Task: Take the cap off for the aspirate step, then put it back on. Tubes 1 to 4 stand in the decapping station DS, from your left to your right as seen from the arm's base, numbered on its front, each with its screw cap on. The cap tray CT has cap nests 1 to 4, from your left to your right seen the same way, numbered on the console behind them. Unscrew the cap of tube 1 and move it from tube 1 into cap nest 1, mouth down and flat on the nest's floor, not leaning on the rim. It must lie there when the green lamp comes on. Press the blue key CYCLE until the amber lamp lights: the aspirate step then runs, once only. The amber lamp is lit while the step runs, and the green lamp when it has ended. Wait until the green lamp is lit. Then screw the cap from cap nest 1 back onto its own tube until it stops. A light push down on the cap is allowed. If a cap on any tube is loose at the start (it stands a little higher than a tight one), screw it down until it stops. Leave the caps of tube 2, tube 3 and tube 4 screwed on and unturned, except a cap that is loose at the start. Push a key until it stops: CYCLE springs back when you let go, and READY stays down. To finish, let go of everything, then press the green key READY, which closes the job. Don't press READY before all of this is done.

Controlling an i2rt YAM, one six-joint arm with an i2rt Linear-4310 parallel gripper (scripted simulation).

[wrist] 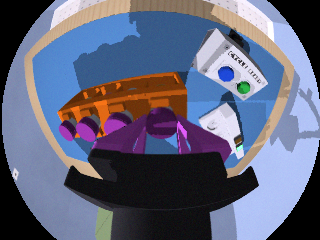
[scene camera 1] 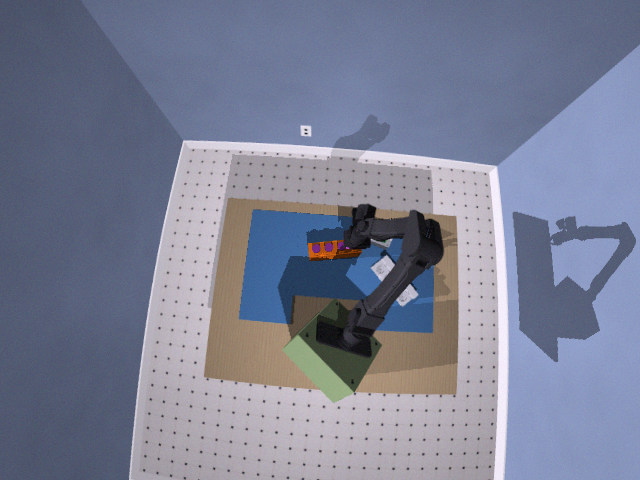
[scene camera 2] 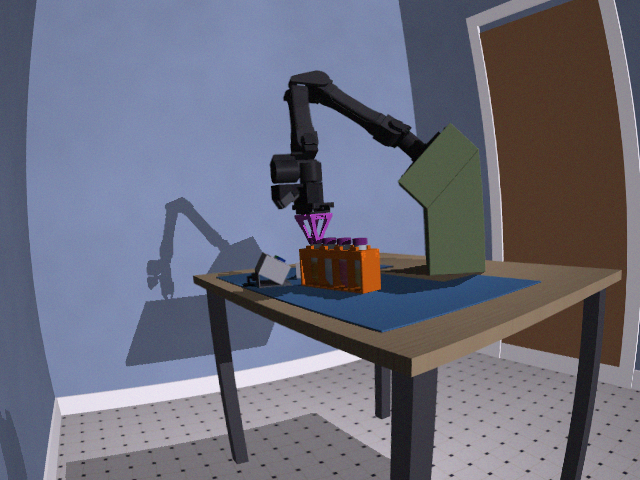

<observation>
In view: my gripper [scene camera 2: 314,242], a purple cap [wrist: 161,123] and a grey key box [wrist: 220,50].
My gripper also shows in the wrist view [wrist: 161,119].
</observation>
